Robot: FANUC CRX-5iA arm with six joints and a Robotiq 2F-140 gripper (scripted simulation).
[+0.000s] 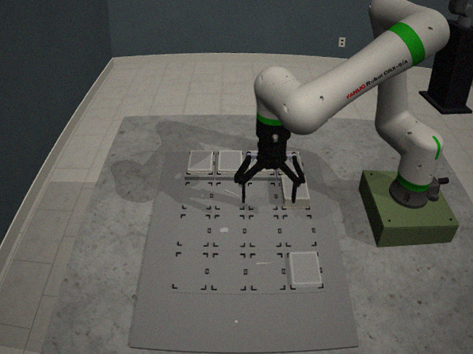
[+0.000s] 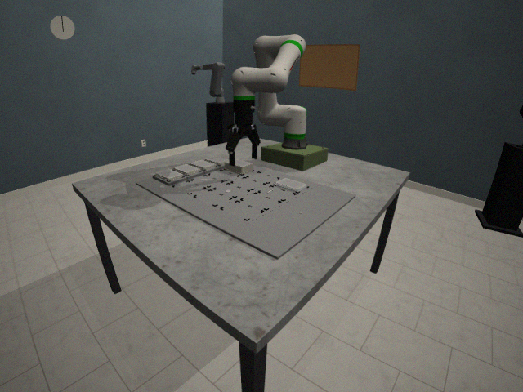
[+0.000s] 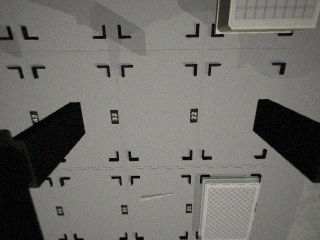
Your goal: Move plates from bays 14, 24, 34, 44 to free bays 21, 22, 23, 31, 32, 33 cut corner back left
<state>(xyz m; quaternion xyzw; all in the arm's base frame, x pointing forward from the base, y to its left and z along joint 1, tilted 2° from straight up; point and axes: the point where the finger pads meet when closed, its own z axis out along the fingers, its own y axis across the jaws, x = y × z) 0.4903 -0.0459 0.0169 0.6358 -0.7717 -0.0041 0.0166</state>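
Now: the white pointed piece 50 mm ahead of my hand, 160 mm to the left of it and 100 mm below it. Also, from my hand: sealed deep-well block 120 mm behind, 110 mm to the right, 80 mm below.
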